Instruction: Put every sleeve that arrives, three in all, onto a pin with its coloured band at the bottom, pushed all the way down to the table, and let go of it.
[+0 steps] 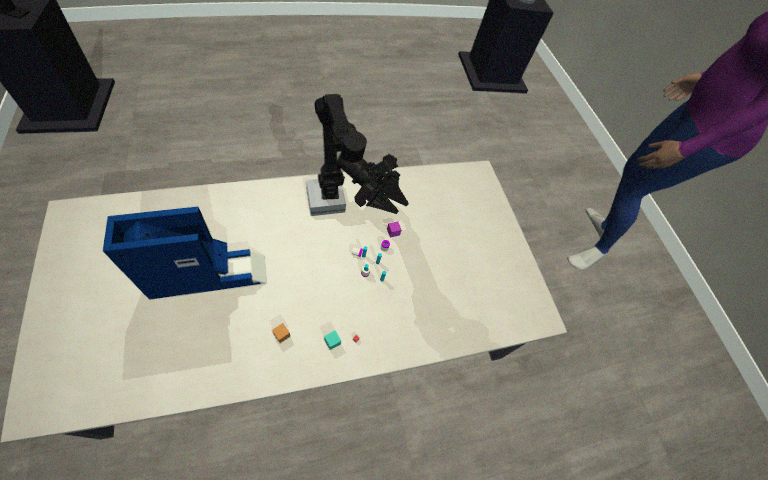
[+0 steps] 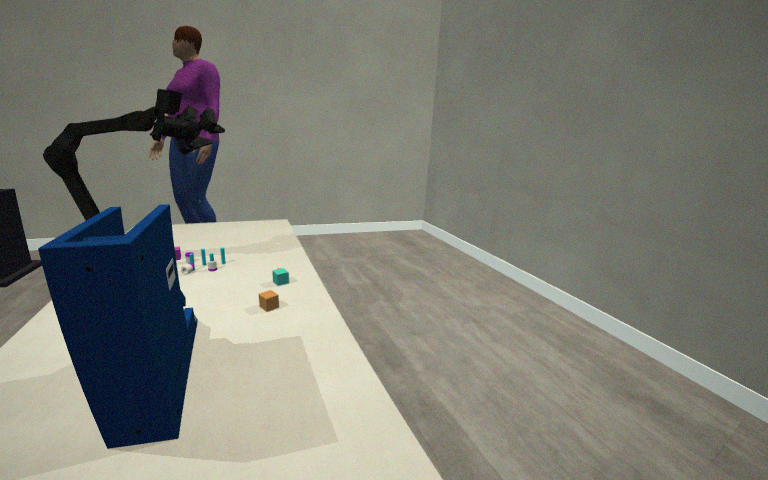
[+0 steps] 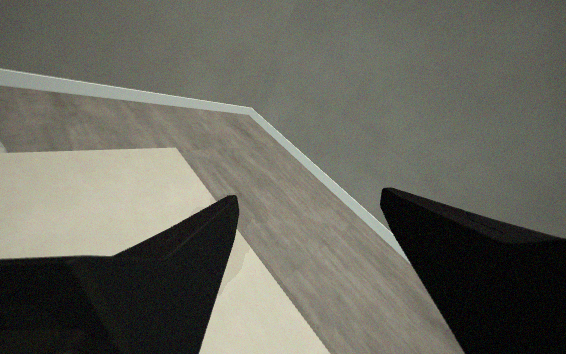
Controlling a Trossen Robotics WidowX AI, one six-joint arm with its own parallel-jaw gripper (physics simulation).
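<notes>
My gripper (image 1: pixel 402 207) (image 2: pixel 217 136) (image 3: pixel 308 200) is open and empty, high above the table's back part. Several thin teal pins stand upright, among them a near pin (image 1: pixel 383 276) (image 2: pixel 222 255) and a middle pin (image 1: pixel 378 258) (image 2: pixel 203 256), both bare. One pale sleeve (image 1: pixel 365 272) (image 2: pixel 212 264) is on a pin, its purple band at the bottom, by the table. A second sleeve (image 1: pixel 356 251) (image 2: pixel 186 270) lies on its side, band end beside a bare pin (image 1: pixel 365 250). A third sleeve (image 1: pixel 385 245) stands upright with its purple band on top; no pin shows in it.
A blue feeder (image 1: pixel 169 271) (image 2: pixel 113 339) with a short railed chute stands at the left. A purple cube (image 1: pixel 394 228) (image 2: pixel 177 253) is near the pins. Orange (image 1: pixel 280 332) (image 2: pixel 269 300), teal (image 1: pixel 332 339) (image 2: pixel 280 276) and small red (image 1: pixel 356 338) cubes lie farther off. A person (image 1: pixel 730 101) (image 2: pixel 198 84) stands beyond the table.
</notes>
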